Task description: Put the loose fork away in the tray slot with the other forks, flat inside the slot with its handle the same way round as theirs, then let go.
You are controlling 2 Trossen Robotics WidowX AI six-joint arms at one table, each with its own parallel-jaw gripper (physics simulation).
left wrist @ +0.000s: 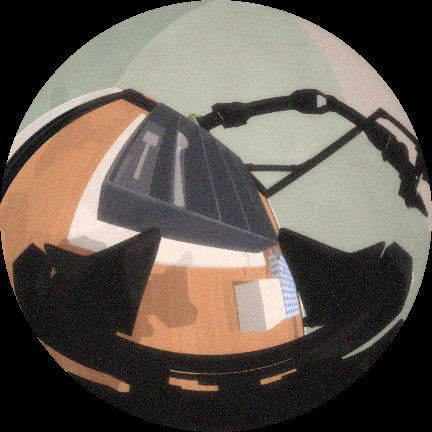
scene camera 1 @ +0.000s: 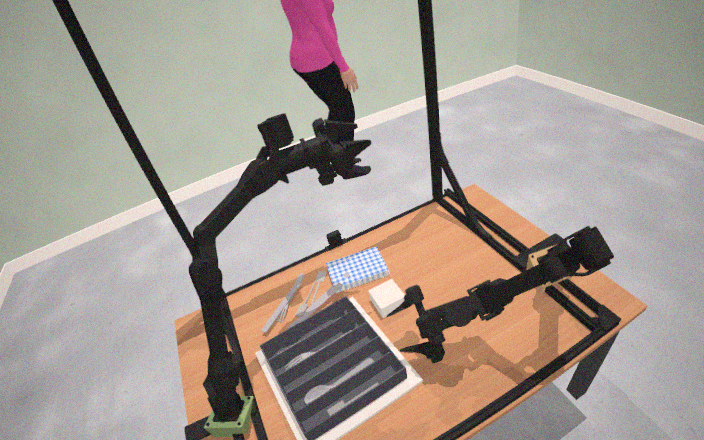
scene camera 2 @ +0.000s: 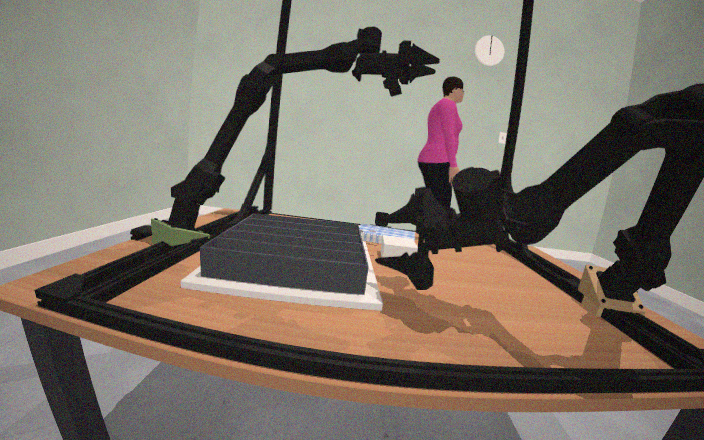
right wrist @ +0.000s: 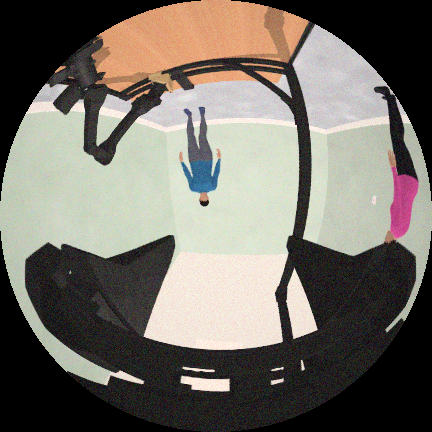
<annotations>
The same spot on a dark cutlery tray: (scene camera 2: 290,252) is (left wrist: 170,140).
</annotations>
